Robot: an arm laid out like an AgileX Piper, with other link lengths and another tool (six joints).
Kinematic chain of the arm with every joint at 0, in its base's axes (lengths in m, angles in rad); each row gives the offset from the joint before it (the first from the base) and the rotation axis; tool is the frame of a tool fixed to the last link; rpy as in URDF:
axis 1: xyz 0 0 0.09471 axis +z
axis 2: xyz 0 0 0 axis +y
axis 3: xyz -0.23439 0 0.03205 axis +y
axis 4: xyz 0.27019 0 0.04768 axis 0.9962 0 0.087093
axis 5: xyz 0 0 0 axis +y
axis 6: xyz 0.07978 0 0.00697 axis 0.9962 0 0.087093
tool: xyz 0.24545 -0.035 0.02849 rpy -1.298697 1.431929 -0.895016
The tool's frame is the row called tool.
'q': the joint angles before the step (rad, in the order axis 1, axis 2, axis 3, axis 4, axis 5, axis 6). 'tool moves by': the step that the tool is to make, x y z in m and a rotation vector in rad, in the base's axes. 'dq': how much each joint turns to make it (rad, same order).
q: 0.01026 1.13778 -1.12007 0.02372 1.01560 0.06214
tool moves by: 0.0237 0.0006 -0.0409 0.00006 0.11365 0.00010
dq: 0.00001 0.22299 -0.11252 0.00122 0.00317 0.00001
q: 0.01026 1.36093 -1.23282 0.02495 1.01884 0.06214
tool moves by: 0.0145 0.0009 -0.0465 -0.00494 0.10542 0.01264
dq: -0.00002 0.19126 -0.08220 0.00257 -0.00328 -0.01449
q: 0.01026 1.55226 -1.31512 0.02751 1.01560 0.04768
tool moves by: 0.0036 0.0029 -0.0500 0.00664 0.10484 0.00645
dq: -0.00076 0.16830 -0.06004 0.01148 -0.00321 -0.01028
